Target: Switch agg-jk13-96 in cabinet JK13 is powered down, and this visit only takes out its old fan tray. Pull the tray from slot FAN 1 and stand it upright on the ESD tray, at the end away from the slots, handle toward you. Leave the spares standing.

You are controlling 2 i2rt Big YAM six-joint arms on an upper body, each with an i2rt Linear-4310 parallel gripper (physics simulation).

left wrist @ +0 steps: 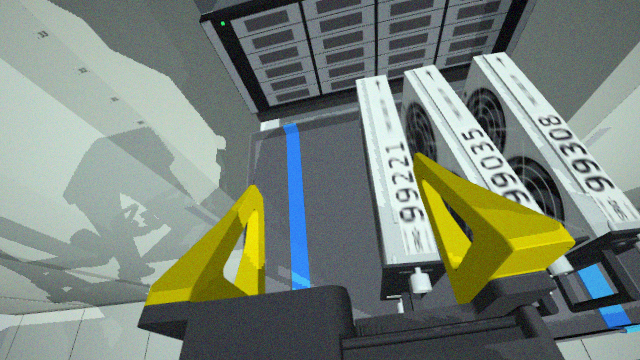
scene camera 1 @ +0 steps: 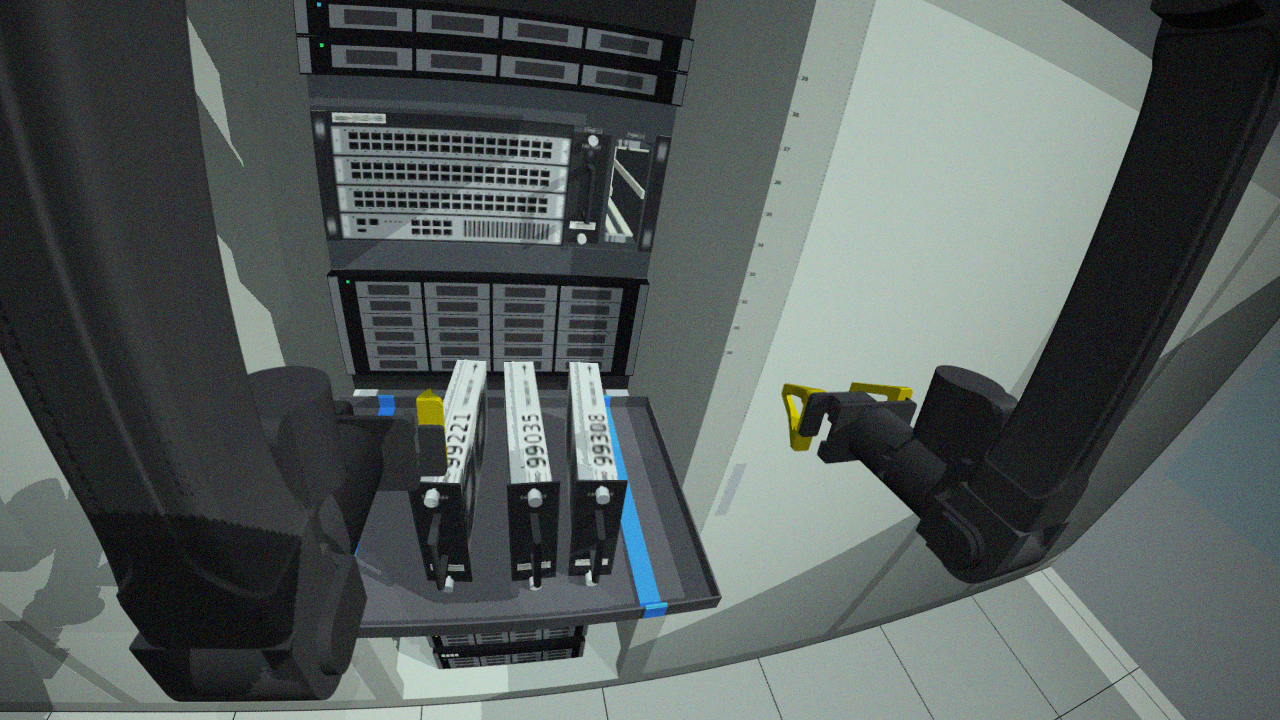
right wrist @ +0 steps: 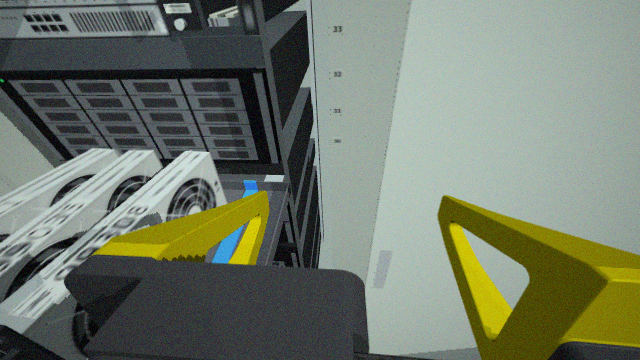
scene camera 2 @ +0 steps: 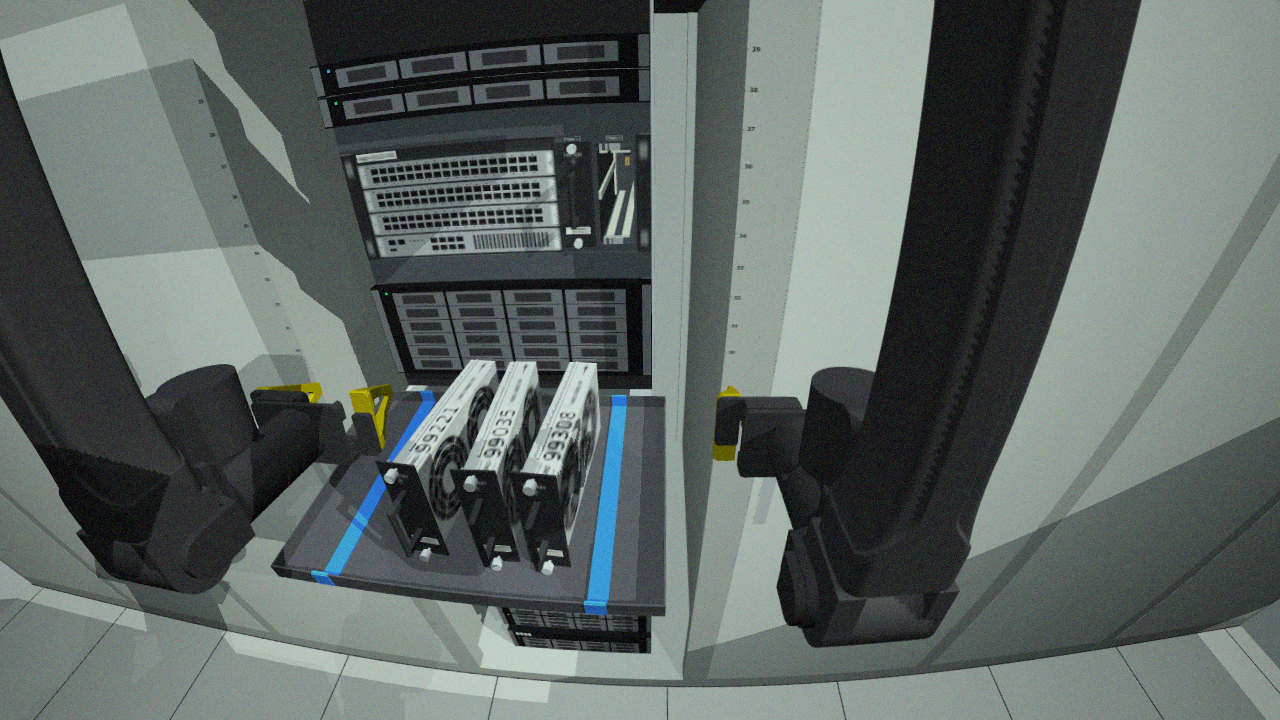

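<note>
There's a pull-out shelf here, and a fan bay and a cabinet side panel too. My left gripper is open and holds nothing, and you'd see my left gripper in scene camera 1 and in the left wrist view. My right gripper is open as well and it's holding nothing; scene camera 2 and the right wrist view show my right gripper.
</note>
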